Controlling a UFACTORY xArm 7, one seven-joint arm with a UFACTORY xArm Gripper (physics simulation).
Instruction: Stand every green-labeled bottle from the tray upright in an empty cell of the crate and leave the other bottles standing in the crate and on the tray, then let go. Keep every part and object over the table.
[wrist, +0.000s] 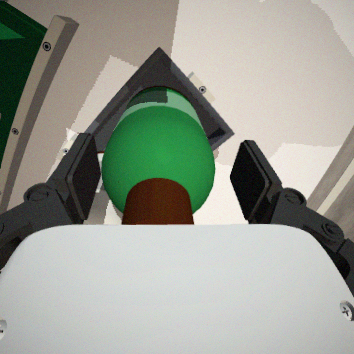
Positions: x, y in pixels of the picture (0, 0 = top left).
Labels:
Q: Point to a green-labeled bottle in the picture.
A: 157, 167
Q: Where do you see the gripper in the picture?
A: At 167, 155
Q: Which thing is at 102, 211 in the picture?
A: A white bottle.

